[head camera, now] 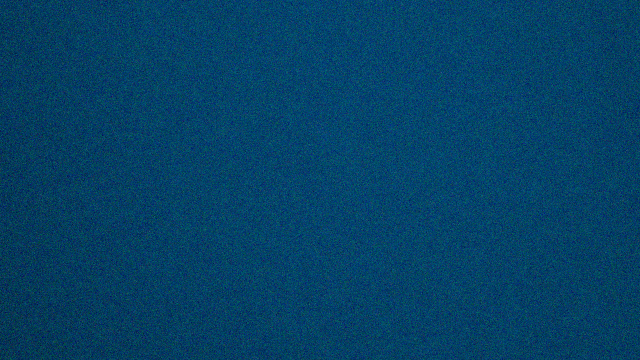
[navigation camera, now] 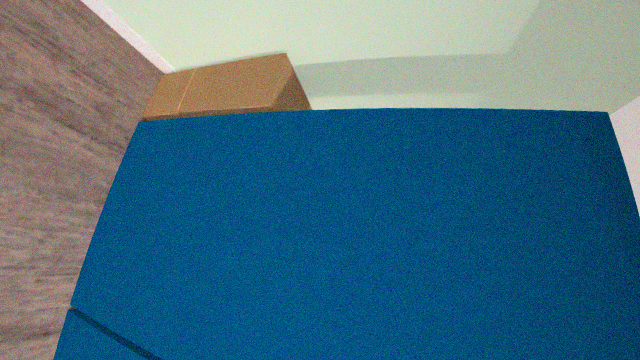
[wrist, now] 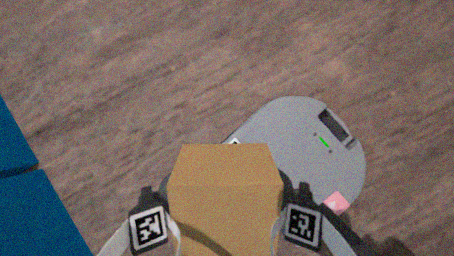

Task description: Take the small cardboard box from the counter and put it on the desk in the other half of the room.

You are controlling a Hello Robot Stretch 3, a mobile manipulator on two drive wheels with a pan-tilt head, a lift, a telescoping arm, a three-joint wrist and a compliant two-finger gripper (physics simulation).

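Frame: origin at the robot's base, x ahead, y left, z up, level; millimetres.
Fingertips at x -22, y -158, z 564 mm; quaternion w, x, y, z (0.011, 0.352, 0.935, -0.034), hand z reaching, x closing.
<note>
A point is followed by its place in that frame.
The small cardboard box (wrist: 225, 210) @(x -28, y -161, z 620 mm) is between the two fingers in the wrist view, at the bottom middle. My gripper (wrist: 226, 188) @(x -22, y -158, z 564 mm) is shut on it, with a finger against each side, and holds it above the robot's grey base. The lower part of the box is cut off by the frame's edge. The counter and the desk cannot be made out for certain in these views.
A large blue panelled block (head camera: 320, 180) @(x 666, y 20, z 1196 mm) (navigation camera: 350, 225) @(x 658, y -15, z 1170 mm) (wrist: 35, 210) @(x 571, y -402, z 98 mm) fills the head view and stands close in the navigation view. Behind it are a brown box-like piece (navigation camera: 230, 85) @(x 784, y 530, z 564 mm) and a pale green wall (navigation camera: 400, 30) @(x 803, y 720, z 1296 mm). The robot's base (wrist: 305, 145) @(x -150, y -25, z 160 mm) stands on the wooden floor (navigation camera: 45, 175) @(x 416, y 38, z 0 mm) (wrist: 150, 60) @(x 12, y -527, z 0 mm).
</note>
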